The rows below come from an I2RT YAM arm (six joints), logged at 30 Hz.
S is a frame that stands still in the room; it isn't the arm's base.
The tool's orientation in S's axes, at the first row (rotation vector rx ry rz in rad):
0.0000 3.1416 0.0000
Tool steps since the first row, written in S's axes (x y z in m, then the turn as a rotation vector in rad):
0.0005 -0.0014 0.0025 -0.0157 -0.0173 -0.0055
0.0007 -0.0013 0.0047 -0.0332 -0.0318 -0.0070
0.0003 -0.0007 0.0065 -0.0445 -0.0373 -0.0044
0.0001 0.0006 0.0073 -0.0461 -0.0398 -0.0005
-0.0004 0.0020 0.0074 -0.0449 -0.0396 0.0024
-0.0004 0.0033 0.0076 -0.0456 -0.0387 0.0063
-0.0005 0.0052 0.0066 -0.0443 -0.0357 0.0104
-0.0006 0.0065 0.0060 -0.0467 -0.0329 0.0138
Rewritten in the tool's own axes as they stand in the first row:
-0.0005 -0.0014 -0.0025 0.0157 -0.0173 0.0055
-0.0007 -0.0013 -0.0047 0.0332 -0.0318 0.0070
-0.0003 -0.0007 -0.0065 0.0445 -0.0373 0.0044
-0.0001 0.0006 -0.0073 0.0461 -0.0398 0.0005
0.0004 0.0020 -0.0074 0.0449 -0.0396 -0.0024
0.0004 0.0033 -0.0076 0.0456 -0.0387 -0.0063
0.0005 0.0052 -0.0066 0.0443 -0.0357 -0.0104
0.0006 0.0065 -0.0060 0.0467 -0.0329 -0.0138

